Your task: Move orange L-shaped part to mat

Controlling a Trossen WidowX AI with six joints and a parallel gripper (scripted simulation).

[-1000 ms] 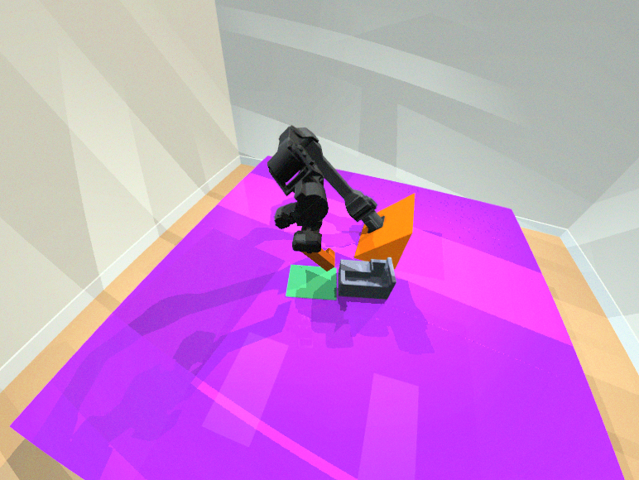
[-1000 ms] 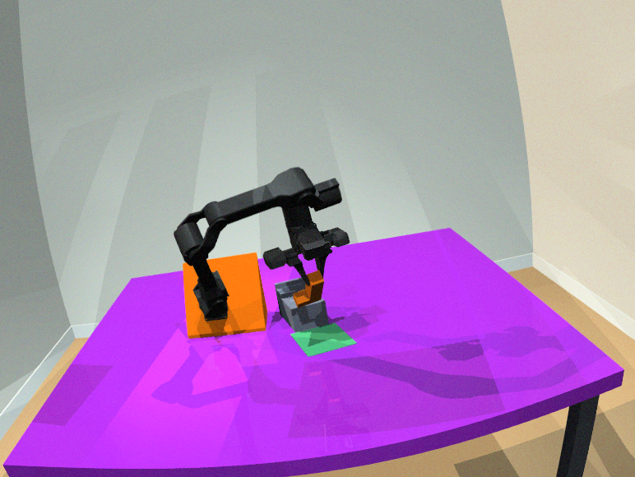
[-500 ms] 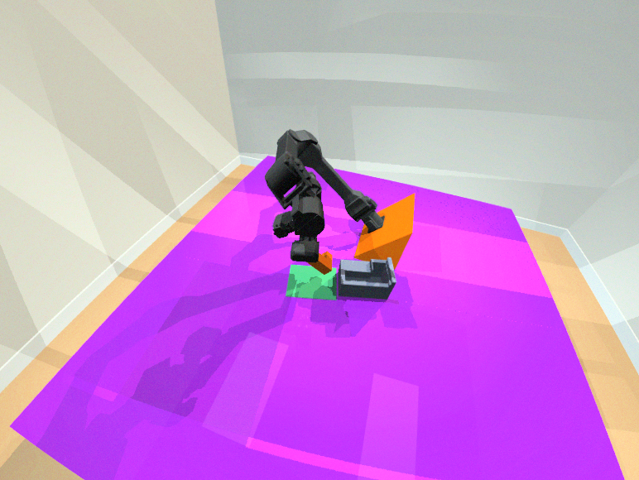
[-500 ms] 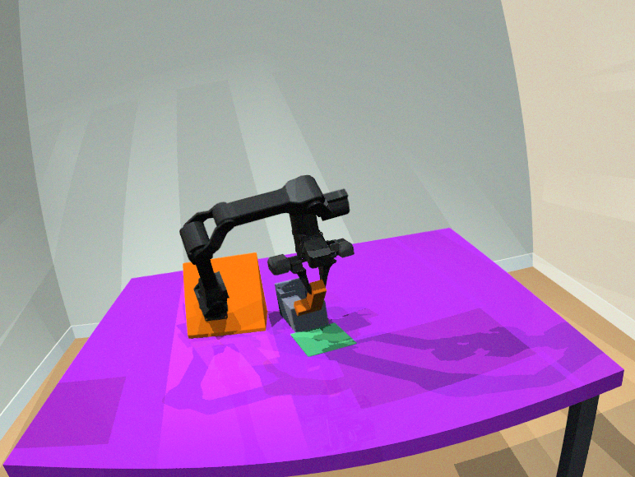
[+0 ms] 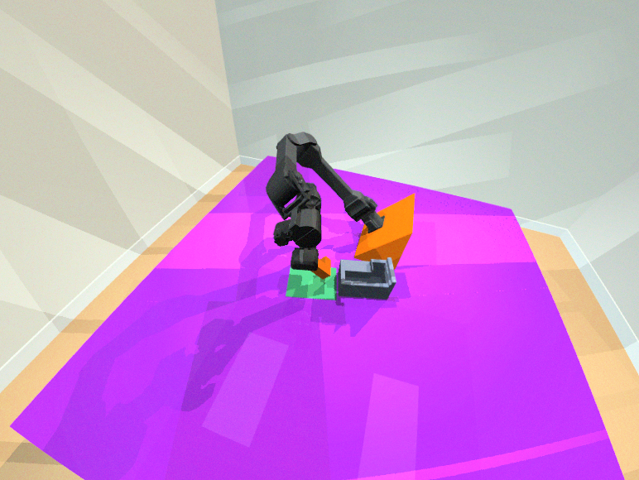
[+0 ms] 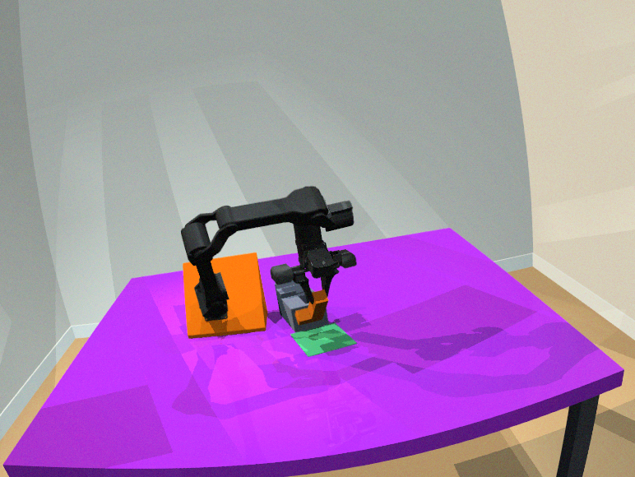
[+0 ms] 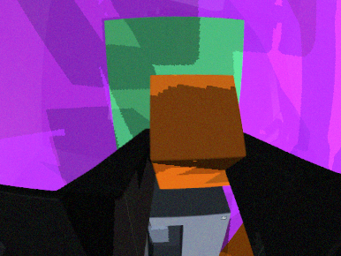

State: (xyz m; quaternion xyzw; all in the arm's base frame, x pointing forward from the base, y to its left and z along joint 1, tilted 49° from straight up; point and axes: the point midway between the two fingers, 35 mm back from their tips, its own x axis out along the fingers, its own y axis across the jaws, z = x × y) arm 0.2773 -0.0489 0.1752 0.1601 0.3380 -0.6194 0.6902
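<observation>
The green mat is 1 cm behind my gripper tip, 2 cm to the left of it and 12 cm below it. From my gripper tip the other things lie so: orange L-shaped part: 2 cm behind, 3 cm to the left, 3 cm below.
</observation>
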